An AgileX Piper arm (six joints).
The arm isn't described. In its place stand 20 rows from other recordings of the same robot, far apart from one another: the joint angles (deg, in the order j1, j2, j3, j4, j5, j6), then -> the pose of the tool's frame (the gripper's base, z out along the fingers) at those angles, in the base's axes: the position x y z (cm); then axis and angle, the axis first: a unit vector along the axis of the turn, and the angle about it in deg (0 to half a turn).
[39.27, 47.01, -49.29, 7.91, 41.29, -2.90] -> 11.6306 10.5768 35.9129 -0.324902 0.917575 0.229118 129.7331
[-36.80, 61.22, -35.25, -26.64, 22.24, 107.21] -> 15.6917 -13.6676 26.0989 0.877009 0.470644 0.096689 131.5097
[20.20, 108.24, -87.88, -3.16, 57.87, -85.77] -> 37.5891 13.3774 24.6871 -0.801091 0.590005 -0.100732 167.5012
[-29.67, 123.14, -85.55, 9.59, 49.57, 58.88] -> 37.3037 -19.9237 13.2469 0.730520 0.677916 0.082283 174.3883
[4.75, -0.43, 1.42, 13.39, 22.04, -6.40] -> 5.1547 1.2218 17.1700 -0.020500 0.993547 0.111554 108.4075
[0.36, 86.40, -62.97, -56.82, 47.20, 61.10] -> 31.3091 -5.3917 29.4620 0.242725 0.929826 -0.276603 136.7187
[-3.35, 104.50, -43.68, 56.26, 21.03, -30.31] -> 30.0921 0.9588 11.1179 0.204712 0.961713 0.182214 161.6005
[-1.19, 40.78, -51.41, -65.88, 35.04, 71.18] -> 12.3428 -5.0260 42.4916 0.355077 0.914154 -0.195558 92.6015
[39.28, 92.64, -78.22, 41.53, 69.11, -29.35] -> 21.5216 24.8848 31.5856 -0.448827 0.822350 0.349707 172.7254
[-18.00, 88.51, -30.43, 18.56, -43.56, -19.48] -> 26.6393 -10.7544 20.2022 0.189183 0.944871 -0.267260 106.1580
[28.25, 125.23, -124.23, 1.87, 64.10, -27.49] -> 42.8974 23.3528 29.1961 -0.464549 0.885357 0.018351 150.1209
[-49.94, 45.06, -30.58, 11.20, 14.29, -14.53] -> 10.7697 -12.1296 29.4281 0.364945 0.892702 -0.264384 120.2376
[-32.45, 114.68, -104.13, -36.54, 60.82, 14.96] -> 34.8185 -27.7448 29.3267 0.291144 0.898388 -0.328837 163.1342
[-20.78, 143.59, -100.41, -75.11, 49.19, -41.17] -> 44.0765 -23.8450 7.1138 0.535762 -0.730409 0.423629 153.8188
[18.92, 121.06, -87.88, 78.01, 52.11, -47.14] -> 40.5179 21.3144 20.6392 -0.136941 0.852116 0.505119 157.8156
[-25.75, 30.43, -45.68, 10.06, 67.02, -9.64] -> 6.5431 -1.5312 34.1630 0.142294 0.989362 -0.030242 135.8027
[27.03, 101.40, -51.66, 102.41, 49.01, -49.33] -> 27.2405 21.4287 19.9768 0.029836 0.823351 0.566748 169.6343
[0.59, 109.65, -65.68, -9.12, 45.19, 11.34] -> 34.9955 -0.6630 14.5455 0.040468 0.997738 -0.053674 173.5078
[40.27, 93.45, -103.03, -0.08, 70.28, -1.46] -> 26.2524 22.2243 41.1771 -0.354365 0.929603 0.101305 147.6792
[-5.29, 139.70, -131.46, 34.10, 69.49, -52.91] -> 52.1979 -0.0342 21.1696 -0.338476 0.922080 0.187621 149.2733
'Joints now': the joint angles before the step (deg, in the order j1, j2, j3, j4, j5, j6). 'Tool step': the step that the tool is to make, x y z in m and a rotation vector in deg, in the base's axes. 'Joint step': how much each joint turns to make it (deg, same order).
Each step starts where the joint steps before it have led.
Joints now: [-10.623 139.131 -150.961 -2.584 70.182 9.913]
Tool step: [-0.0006 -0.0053 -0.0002 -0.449 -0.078 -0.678]
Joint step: [-0.501 0.097 -0.103 -0.479 -0.154 0.057]
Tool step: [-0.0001 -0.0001 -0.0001 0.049 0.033 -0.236]
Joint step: [0.007 -0.028 0.071 -0.119 0.012 0.260]
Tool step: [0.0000 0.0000 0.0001 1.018 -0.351 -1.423]
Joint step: [0.000 -0.049 0.087 0.000 -0.094 1.785]
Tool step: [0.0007 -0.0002 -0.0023 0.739 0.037 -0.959]
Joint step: [-0.008 0.201 0.101 0.006 -0.061 1.194]
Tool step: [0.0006 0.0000 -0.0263 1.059 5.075 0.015]
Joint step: [0.003 -0.004 5.229 0.059 -0.041 0.005]
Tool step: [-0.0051 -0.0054 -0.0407 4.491 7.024 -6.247]
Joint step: [-0.707 0.009 8.090 0.129 -0.002 6.260]
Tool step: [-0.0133 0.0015 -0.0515 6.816 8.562 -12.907]
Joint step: [-0.270 0.020 10.533 0.772 -0.152 13.267]
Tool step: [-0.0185 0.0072 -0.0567 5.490 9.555 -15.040]
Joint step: [0.111 1.591 9.387 1.486 -0.061 14.926]
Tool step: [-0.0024 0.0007 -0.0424 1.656 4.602 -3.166]
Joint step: [-0.105 4.766 0.374 0.730 -0.275 2.800]
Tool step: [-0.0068 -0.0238 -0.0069 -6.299 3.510 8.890]
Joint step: [-1.491 0.974 -0.137 -8.064 0.718 -7.175]
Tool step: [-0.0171 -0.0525 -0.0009 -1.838 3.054 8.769]
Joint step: [-5.797 0.172 0.093 -3.980 -0.008 -13.124]
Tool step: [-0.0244 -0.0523 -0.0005 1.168 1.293 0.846]
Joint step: [-6.775 0.058 0.003 0.000 0.054 -7.805]
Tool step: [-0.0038 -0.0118 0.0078 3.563 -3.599 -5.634]
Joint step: [-2.356 -0.587 -0.978 5.362 0.172 1.094]
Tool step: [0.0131 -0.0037 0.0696 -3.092 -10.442 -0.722]
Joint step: [-0.063 -5.709 -4.685 2.380 -0.264 -0.051]
